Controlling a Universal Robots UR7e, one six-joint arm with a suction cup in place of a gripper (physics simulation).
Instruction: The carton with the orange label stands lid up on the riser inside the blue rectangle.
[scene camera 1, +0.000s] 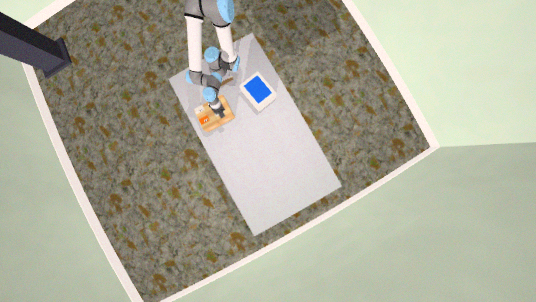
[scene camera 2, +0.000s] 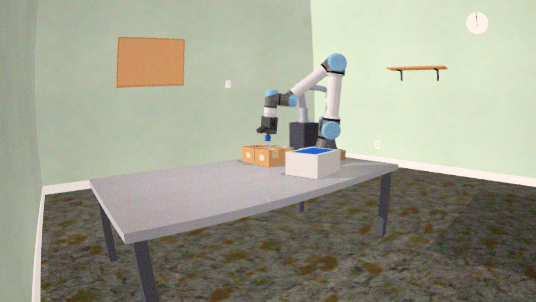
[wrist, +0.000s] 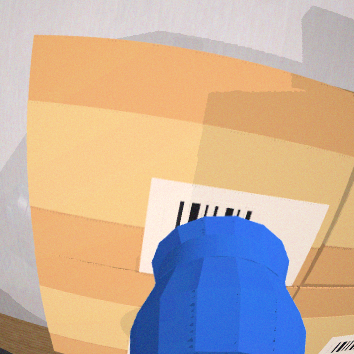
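Where they show: end effector, tool point: (scene camera 2: 267, 140) (wrist: 220, 273); arm's base, origin of the base link: (scene camera 1: 218, 70).
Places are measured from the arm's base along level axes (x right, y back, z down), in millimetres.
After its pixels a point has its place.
Observation:
The carton with the orange label (scene camera 1: 204, 120) @[x 304, y -365, z -36 mm] (scene camera 2: 248, 154) @[x 277, y -436, z 12 mm] stands on the table in a tight group of cartons, at its outer left corner in scene camera 1. Its orange label does not show in the wrist view. My gripper (scene camera 1: 220, 114) @[x 143, y -383, z -83 mm] (scene camera 2: 267, 138) (wrist: 220, 250) is open: its blue suction cup holds nothing and hangs a little above a neighbouring carton with a white barcode label (wrist: 165, 205) @[x 128, y -374, z -34 mm]. A small gap shows below the cup in scene camera 2. The white riser (scene camera 1: 263, 105) @[x -203, y -481, z -8 mm] (scene camera 2: 301, 165) @[x -247, y -473, z 8 mm] stands apart from the cartons, with the blue rectangle (scene camera 1: 257, 90) @[x -212, y -358, z -53 mm] (scene camera 2: 315, 150) @[x -216, y -335, z -53 mm] on top.
The grey table (scene camera 1: 270, 170) @[x 10, y -1012, z 67 mm] (scene camera 2: 190, 195) @[x -210, y -1078, z 67 mm] carries everything. A brown object (scene camera 1: 227, 81) @[x -24, y -108, z 45 mm] (scene camera 2: 342, 154) @[x -78, y 85, z 28 mm] lies near the arm's base, between the cartons and the riser in scene camera 1. A dark column (scene camera 1: 35, 47) stands off the table.

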